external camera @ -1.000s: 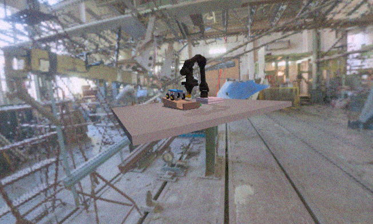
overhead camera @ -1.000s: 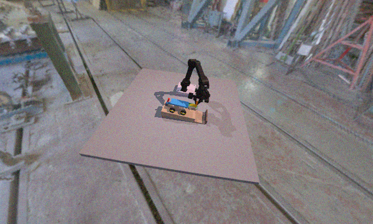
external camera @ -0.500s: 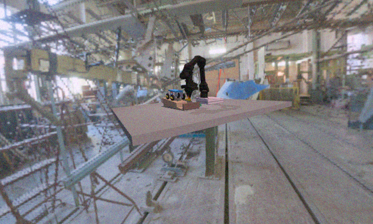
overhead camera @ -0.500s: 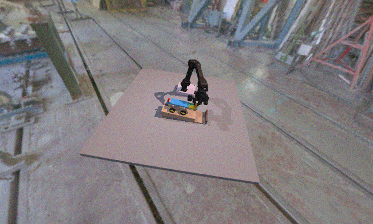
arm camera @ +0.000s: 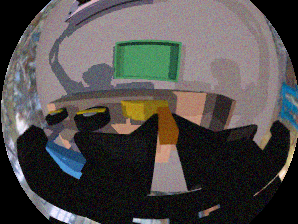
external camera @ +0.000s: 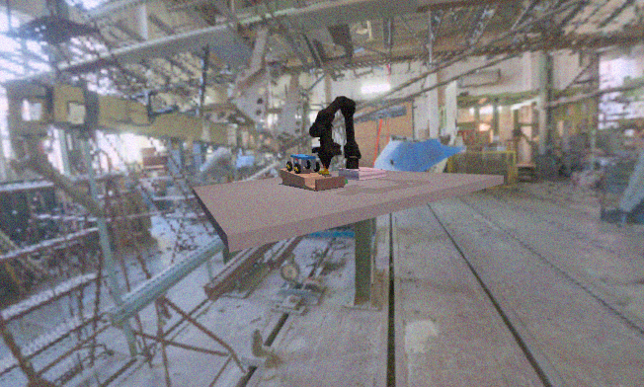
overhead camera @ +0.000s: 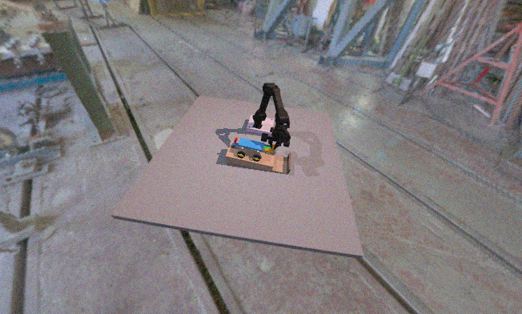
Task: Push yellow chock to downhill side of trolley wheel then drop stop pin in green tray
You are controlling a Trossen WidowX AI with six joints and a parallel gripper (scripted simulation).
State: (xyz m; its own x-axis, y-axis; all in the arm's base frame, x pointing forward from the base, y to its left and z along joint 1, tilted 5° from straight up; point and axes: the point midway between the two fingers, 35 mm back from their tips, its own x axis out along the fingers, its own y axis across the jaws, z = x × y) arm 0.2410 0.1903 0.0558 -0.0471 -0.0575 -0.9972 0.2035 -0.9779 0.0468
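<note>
My gripper tip is now 90 mm short of the red-headed stop pin, 240 mm to the left of it and 50 mm below it. Also, from my gripper tip: raised end stop: 30 mm ahead, 130 mm to the left, 60 mm below; then blue trolley: 80 mm ahead, 130 mm to the right, 30 mm above; then yellow chock: 20 mm to the right, 10 mm below.
</note>
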